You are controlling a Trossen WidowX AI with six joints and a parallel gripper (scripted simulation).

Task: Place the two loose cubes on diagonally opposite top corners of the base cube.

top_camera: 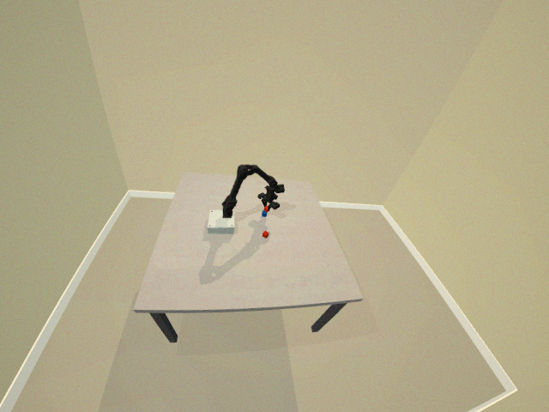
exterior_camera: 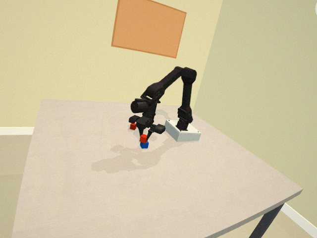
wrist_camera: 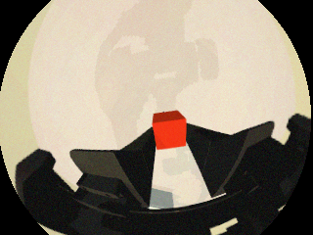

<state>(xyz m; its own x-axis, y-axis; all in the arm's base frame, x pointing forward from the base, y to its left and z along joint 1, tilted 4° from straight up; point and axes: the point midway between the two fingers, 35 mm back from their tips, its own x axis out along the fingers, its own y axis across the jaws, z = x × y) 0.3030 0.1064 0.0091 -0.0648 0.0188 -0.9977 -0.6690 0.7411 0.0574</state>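
The blue cube is 1 cm behind my gripper tip, 1 cm to the right of it and 4 cm below it.
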